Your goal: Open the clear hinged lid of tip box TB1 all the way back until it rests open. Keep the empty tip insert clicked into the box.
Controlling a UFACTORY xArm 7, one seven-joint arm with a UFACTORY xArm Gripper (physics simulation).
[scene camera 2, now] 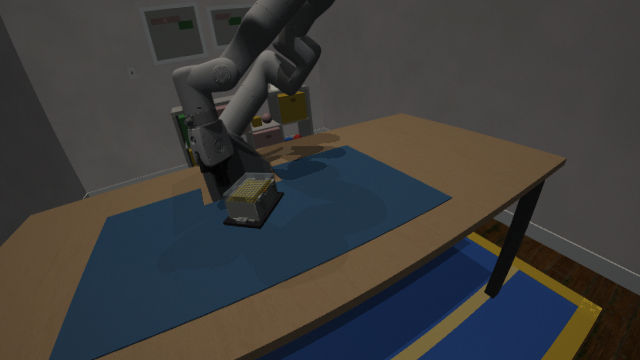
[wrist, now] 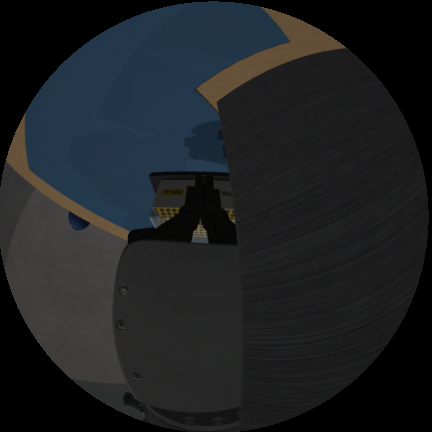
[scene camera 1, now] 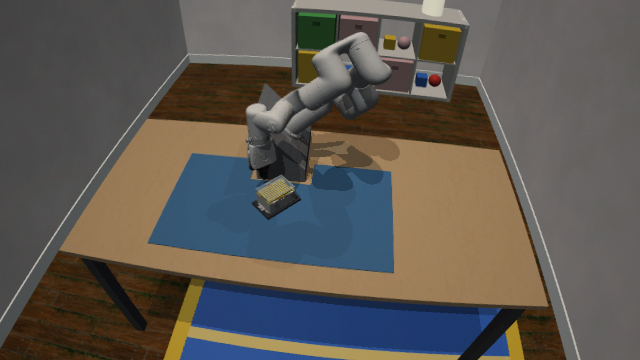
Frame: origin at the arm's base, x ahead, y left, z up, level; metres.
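Seen in the pictures: gripper, fingertip midpoint: (scene camera 2: pixel 224 185) (wrist: pixel 202 185) (scene camera 1: pixel 264 177); arm's base at its link origin: (scene camera 1: pixel 289 125).
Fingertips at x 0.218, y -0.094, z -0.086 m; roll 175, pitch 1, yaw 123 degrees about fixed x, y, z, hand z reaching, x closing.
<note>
Offsets run from my fingertips to a thing's top centre. "pt": to the spot under its first point. Level surfaces: height alone.
Tip box TB1 @(0.068 m ahead, 0.048 m left, 0.014 m up) (scene camera 1: pixel 274 204) (scene camera 2: pixel 242 210) (wrist: pixel 167 196) stands upright on a dark base plate @(pt 0.148 m ahead, 0.027 m left, 0.056 m down) (scene camera 1: pixel 269 216) (scene camera 2: pixel 250 225) on the blue mat. Its yellow tip insert @(0.068 m ahead, 0.048 m left, 0.011 m up) (scene camera 1: pixel 276 191) (scene camera 2: pixel 252 190) sits level in the box. The clear lid @(pt 0.014 m ahead, 0.068 m left, 0.013 m up) (scene camera 1: pixel 281 177) (scene camera 2: pixel 262 175) shows above the insert and appears down over it; its exact angle is hard to tell. My gripper (scene camera 1: pixel 263 175) (scene camera 2: pixel 223 186) (wrist: pixel 202 185) is shut and empty, pointing down close behind the box on the robot's side. In the wrist view its black fingers hide the middle of the box; whether they touch it is unclear.
The arm's grey base column (scene camera 1: pixel 295 155) (wrist: pixel 325 225) rises close behind the box and fills the wrist view's right side. The blue mat @(0.064 m down) (scene camera 1: pixel 350 235) (scene camera 2: pixel 165 290) lies on the wooden table @(0.067 m down) (scene camera 1: pixel 450 225) (scene camera 2: pixel 480 155). A shelf unit (scene camera 1: pixel 380 5) stands by the back wall.
</note>
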